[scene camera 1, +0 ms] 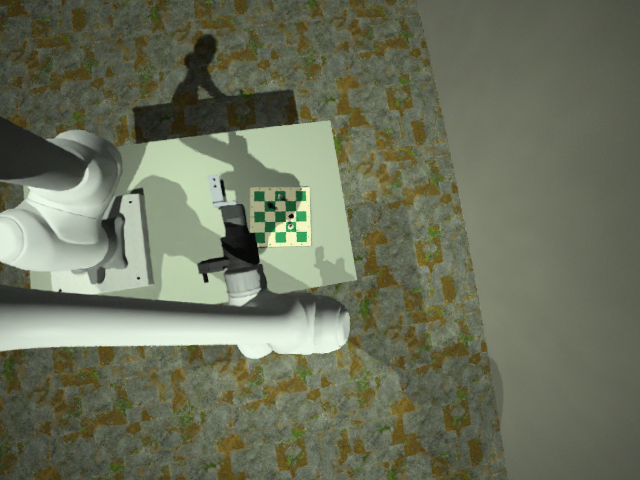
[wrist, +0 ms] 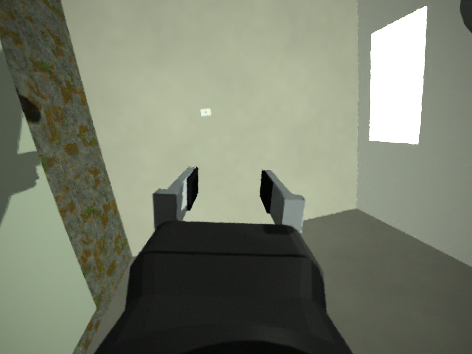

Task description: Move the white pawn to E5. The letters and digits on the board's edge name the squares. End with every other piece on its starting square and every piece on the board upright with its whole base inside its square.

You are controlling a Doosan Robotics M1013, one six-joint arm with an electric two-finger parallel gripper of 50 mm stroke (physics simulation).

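Frame: origin at the arm's base, x up, y right, z ahead, level; millimetres.
Where they show: gripper, fingertip midpoint: (scene camera 1: 215,178) (wrist: 229,181); arm's base at its link origin: (scene camera 1: 99,245).
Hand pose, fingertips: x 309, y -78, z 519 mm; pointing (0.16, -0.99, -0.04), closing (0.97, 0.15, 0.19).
Observation:
Things, the pixels of their top centre, and the offset from my fingertips. Level surfaces: height alone.
- green-and-cream chessboard at its top centre: (scene camera 1: 280,216) dy +39, dx -332, dz +105 mm
- light piece at its top centre: (scene camera 1: 290,225) dy +80, dx -288, dz +138 mm
- dark-topped piece at its top centre: (scene camera 1: 290,215) dy +43, dx -300, dz +144 mm
- dark piece at its top centre: (scene camera 1: 268,203) dy -6, dx -300, dz +72 mm
- pale table at its surface level: dx -338 mm
The green-and-cream chessboard (scene camera 1: 308,227) lies on the pale table in the scene view. Several tiny pieces stand on it: a light piece (scene camera 1: 290,226) at the lower right, a dark-topped piece (scene camera 1: 291,216) just above it, a dark piece (scene camera 1: 271,205) at the upper left, and another piece (scene camera 1: 281,197) near the top middle. Their types and the edge letters are too small to read, so I cannot tell which is the white pawn. My gripper (scene camera 1: 217,184) (wrist: 229,181) is open and empty, left of the board and apart from it, pointing sideways. The board does not show in the wrist view.
The pale table (scene camera 1: 310,155) carries the board and the arm's base plate (scene camera 1: 135,248). The arm's long link (scene camera 1: 155,325) crosses the table's lower edge, and its wrist covers the area beside the board's lower left. Patterned floor (scene camera 1: 361,413) surrounds the table. Walls show in the wrist view.

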